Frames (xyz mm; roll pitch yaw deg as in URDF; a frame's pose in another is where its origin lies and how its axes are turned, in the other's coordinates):
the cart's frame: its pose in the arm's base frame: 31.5 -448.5 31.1 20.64 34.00 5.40
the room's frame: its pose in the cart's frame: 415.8 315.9 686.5 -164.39 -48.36 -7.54
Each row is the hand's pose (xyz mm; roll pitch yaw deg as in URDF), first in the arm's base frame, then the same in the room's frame.
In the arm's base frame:
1: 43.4 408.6 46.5 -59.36 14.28 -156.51
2: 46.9 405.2 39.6 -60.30 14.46 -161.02
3: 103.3 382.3 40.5 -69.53 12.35 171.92
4: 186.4 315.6 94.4 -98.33 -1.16 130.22
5: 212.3 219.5 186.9 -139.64 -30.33 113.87
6: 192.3 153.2 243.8 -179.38 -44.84 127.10
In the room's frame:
1: -965.4 -354.5 419.4 136.53 11.41 143.65
2: -962.5 -348.9 425.0 137.49 9.97 147.86
3: -903.0 -337.5 430.6 137.28 1.77 173.10
4: -797.0 -316.4 379.7 110.81 -6.74 -144.12
5: -730.6 -279.5 267.1 66.18 11.98 -116.74
6: -721.9 -245.2 184.7 33.81 29.71 -118.90

